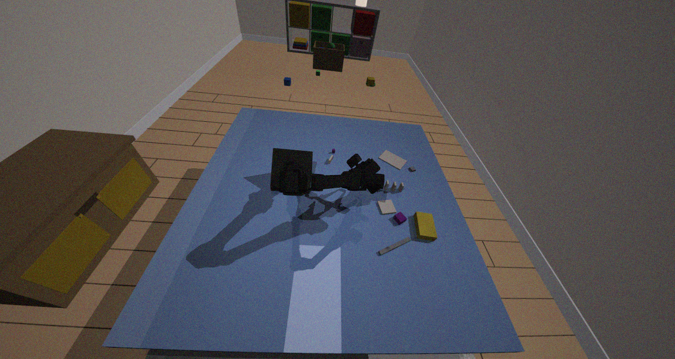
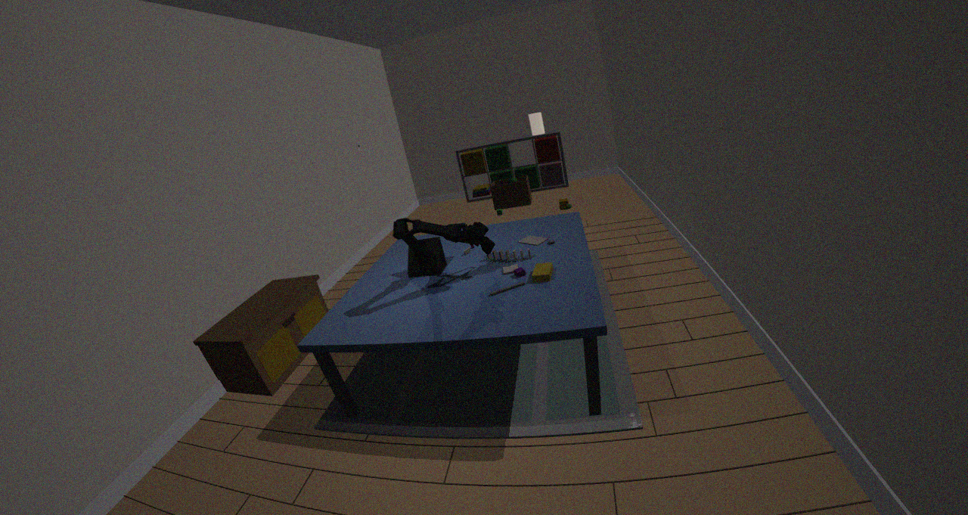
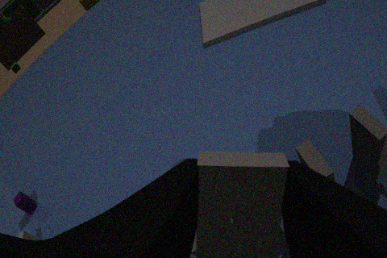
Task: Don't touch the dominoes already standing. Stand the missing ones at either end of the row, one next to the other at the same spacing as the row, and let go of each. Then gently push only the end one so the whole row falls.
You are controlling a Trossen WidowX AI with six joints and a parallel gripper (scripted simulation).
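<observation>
Right now the tan tile is 11 cm ahead of my gripper tip, 12 cm to the right of it and 11 cm below it. Round my gripper tip: flat tan card (17 cm ahead, 24 cm to the left, 12 cm below); yellow block (28 cm ahead, 20 cm to the right, 10 cm below); grey bar (13 cm ahead, 31 cm to the right, 11 cm below).
</observation>
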